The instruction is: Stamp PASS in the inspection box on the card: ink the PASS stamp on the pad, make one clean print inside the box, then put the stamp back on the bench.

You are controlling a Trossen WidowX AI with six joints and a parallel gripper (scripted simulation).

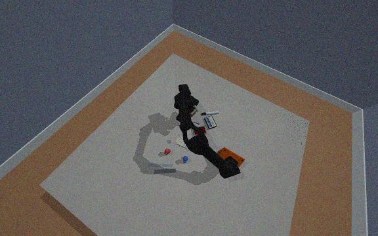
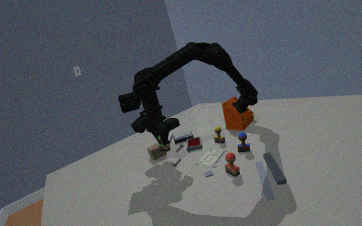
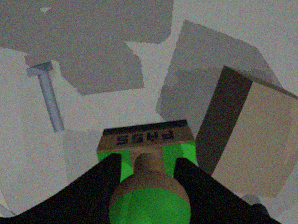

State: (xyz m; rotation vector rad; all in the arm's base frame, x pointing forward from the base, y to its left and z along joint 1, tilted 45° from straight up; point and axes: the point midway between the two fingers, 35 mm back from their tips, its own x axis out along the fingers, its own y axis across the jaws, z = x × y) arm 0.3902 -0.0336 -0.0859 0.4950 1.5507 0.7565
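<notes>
Now: gripper tip 13 cm past the red ink pad, 6 cm above it and 2 cm to the right of it. Round my gripper tip: brown box (6 cm to the right, 4 cm below, 1 cm ahead); green-knobbed PASS stamp (right at my gripper tip); marker (14 cm to the right, 10 cm behind, 5 cm below).
</notes>
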